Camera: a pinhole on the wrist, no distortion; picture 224 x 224 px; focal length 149.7 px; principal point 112.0 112.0 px. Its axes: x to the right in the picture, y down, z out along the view. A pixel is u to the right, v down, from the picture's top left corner.
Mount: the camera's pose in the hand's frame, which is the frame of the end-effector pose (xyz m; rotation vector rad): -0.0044 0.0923 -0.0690 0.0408 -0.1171 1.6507
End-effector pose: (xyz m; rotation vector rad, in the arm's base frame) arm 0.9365 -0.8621 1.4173 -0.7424 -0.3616 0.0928
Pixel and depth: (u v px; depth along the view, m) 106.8 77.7 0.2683
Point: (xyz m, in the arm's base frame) 0.9112 -0.6790 1.5251
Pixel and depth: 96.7 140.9 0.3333
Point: 0.7720 -0.6997 1.5541
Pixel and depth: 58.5 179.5 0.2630
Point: 0.7544 -0.8015 1.5259
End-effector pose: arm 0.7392 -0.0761 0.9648 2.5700 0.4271 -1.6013
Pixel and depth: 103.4 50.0 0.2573
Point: 0.6284 -0.1574 0.7930
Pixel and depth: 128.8 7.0 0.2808
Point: 0.6494 -0.1967 0.6988
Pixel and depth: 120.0 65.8 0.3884
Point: 0.5201 -0.2077 0.7268
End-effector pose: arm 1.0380 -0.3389 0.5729 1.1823 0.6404 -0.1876
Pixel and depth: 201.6 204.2 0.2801
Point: 1.0529 -0.4889 0.9078
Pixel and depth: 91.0 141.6 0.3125
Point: 1.0679 -0.5598 0.6781
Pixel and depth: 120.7 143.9 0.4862
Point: 1.1114 -0.7108 0.7895
